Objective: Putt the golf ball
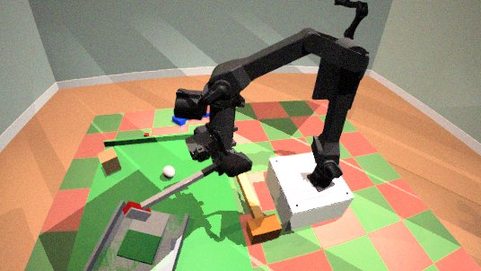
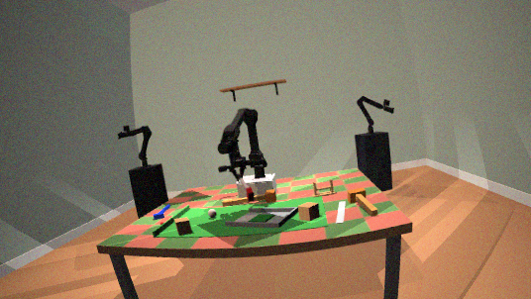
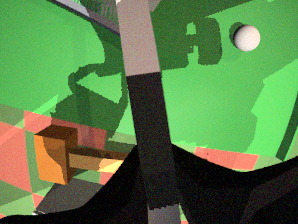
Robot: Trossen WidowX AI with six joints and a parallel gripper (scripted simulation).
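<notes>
Now: gripper tip 120 mm short of the red putter, 30 mm to the right of it and 10 mm below it. Round my gripper tip: low green wall 360 mm to the right, 140 mm ahead, 120 mm below; then wooden fence 410 mm to the left, 100 mm below; then white golf ball 150 mm to the right, 130 mm ahead, 110 mm below.
</notes>
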